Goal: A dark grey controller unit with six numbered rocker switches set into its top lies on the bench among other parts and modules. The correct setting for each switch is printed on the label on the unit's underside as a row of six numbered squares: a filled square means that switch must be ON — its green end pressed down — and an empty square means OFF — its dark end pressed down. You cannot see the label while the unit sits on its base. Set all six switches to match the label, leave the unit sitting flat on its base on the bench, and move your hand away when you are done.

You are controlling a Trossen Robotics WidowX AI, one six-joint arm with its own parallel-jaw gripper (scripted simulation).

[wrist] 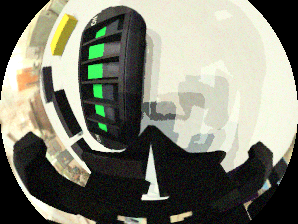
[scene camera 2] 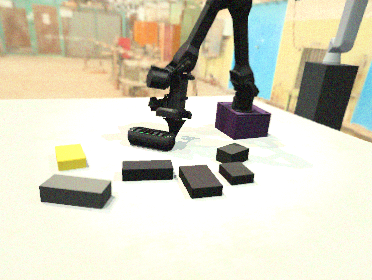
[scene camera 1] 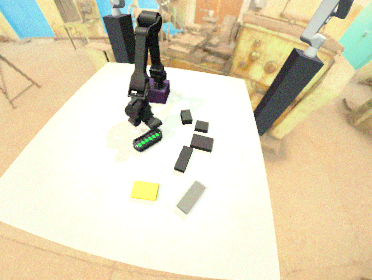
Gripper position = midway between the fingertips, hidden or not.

Note:
My gripper (scene camera 2: 172,139) is shut, holding nothing.
My gripper also shows in the wrist view (wrist: 151,128).

